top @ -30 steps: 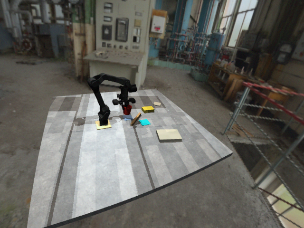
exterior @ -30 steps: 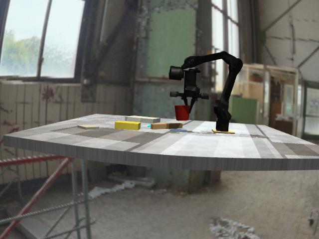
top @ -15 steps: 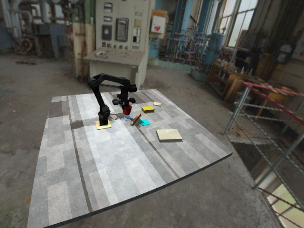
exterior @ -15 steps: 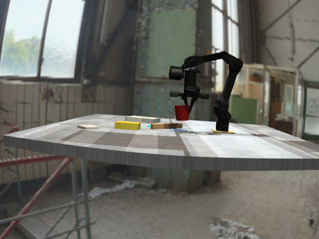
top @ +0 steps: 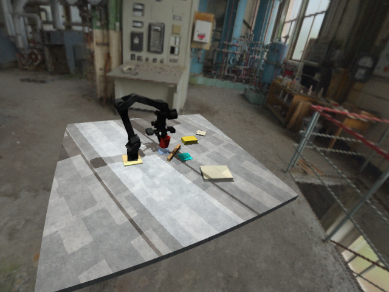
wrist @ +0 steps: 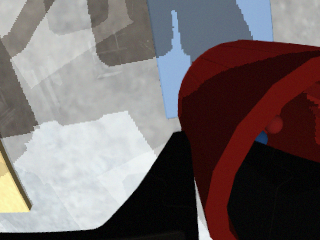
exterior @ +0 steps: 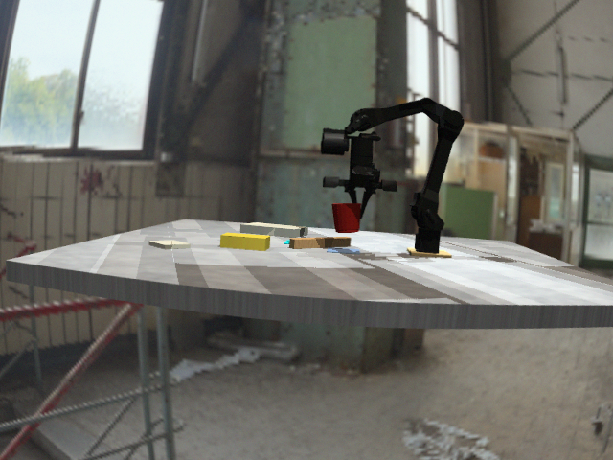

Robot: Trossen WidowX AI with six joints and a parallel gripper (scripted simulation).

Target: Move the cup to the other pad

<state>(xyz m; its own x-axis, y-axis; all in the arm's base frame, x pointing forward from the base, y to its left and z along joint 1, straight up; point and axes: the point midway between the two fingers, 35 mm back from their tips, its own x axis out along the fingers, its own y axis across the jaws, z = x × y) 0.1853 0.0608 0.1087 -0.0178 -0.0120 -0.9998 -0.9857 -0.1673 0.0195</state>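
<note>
Now: the red marble 50 mm ahead of my gripper tip, 10 mm to the right of it and 30 mm below it. Also, from my gripper tip: blue marble (40 mm ahead, 10 mm to the right, 20 mm below); then red cup (30 mm ahead); then pale blue pad (30 mm ahead, 20 mm to the left, 90 mm below).
</note>
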